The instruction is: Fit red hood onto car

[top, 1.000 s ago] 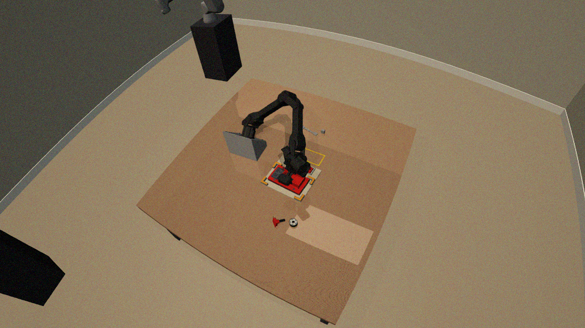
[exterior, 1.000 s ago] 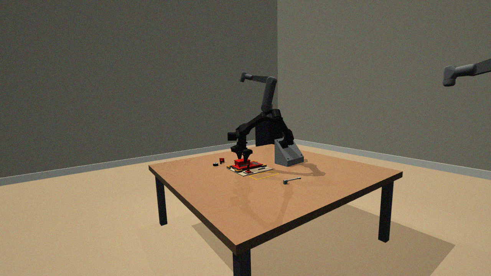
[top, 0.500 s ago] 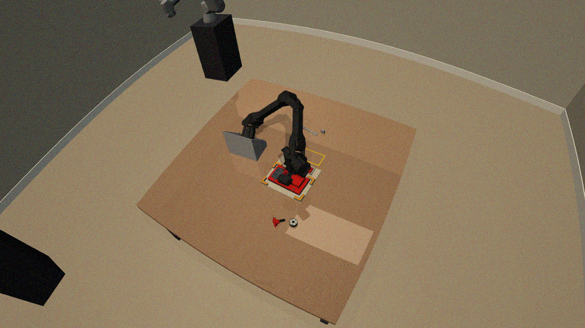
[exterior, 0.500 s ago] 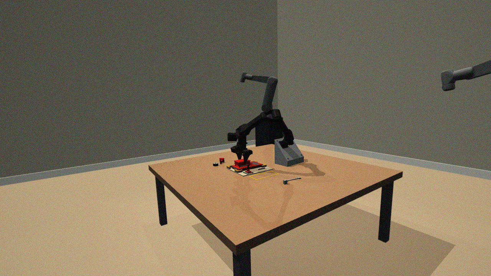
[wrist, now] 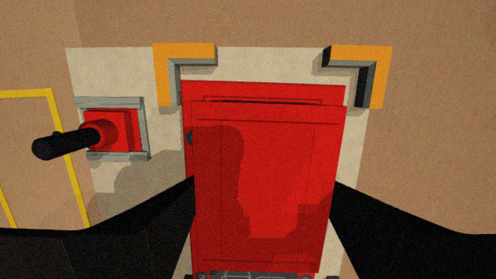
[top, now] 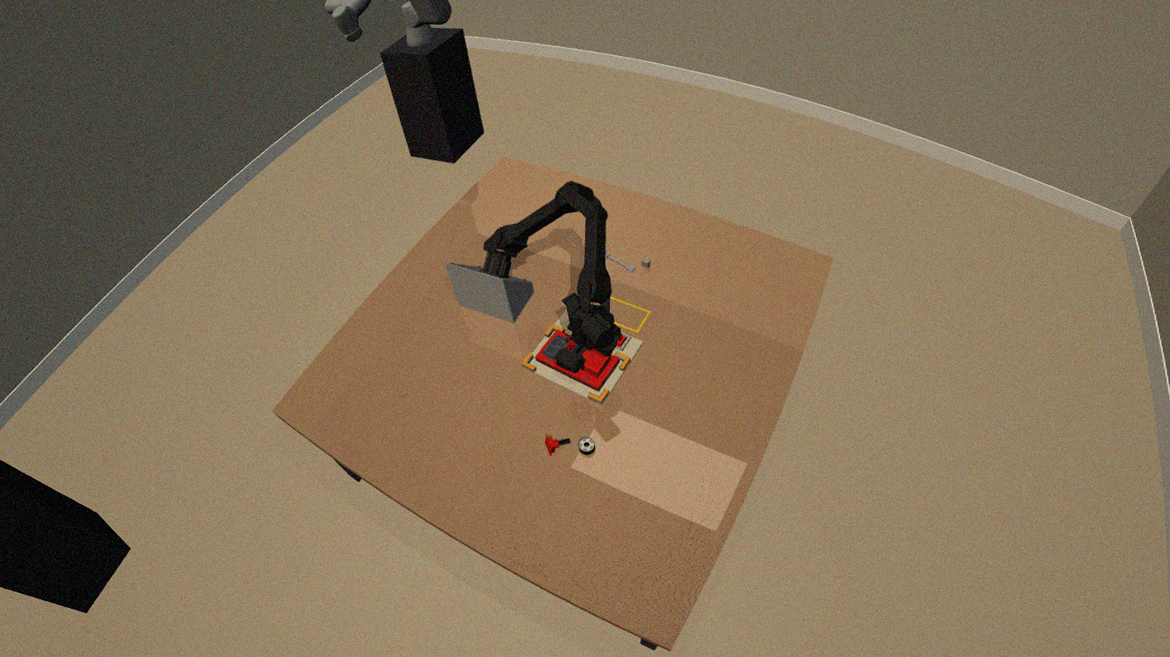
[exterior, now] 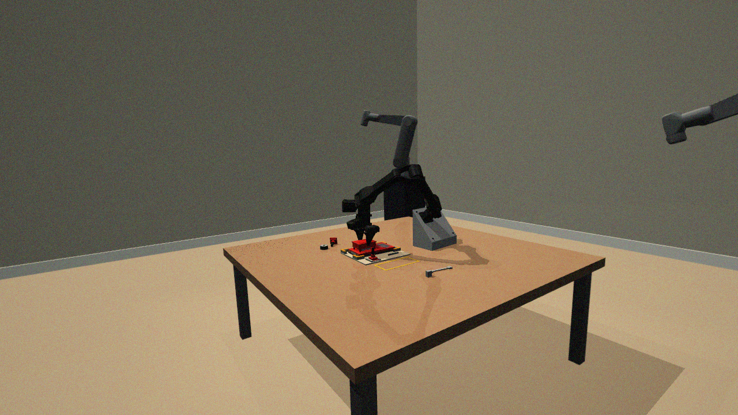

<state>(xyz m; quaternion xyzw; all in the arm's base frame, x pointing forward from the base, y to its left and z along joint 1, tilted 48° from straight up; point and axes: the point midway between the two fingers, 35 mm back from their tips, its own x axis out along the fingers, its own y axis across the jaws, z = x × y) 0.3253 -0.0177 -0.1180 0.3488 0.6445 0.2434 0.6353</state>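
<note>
The red hood lies 10 mm above my gripper tip. Round my gripper tip: round part 220 mm to the right, 90 mm ahead, 40 mm below; pale jig plate 40 mm below, 30 mm behind, 20 mm to the left.
</note>
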